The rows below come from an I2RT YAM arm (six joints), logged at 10 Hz.
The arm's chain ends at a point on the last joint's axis. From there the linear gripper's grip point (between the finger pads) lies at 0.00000 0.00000 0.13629 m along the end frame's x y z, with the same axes.
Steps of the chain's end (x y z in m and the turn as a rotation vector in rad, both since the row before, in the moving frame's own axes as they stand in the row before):
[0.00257 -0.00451 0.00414 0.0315 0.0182 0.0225]
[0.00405 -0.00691 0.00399 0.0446 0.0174 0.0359]
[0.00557 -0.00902 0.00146 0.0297 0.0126 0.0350]
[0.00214 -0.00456 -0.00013 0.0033 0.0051 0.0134]
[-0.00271 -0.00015 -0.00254 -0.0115 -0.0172 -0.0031]
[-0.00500 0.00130 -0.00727 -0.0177 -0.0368 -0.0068]
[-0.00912 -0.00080 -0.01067 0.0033 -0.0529 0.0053]
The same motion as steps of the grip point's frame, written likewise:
[0.00510 -0.00877 0.00405 0.0315 0.0182 0.0225]
[0.00653 -0.01294 0.00383 0.0446 0.0174 0.0359]
[0.00736 -0.01304 0.00139 0.0297 0.0126 0.0350]
[0.00284 -0.00501 -0.00013 0.0033 0.0051 0.0134]
[-0.00505 0.00142 -0.00257 -0.0115 -0.0172 -0.0031]
[-0.01001 0.00373 -0.00738 -0.0177 -0.0368 -0.0068]
[-0.01633 -0.00127 -0.01086 0.0033 -0.0529 0.0053]

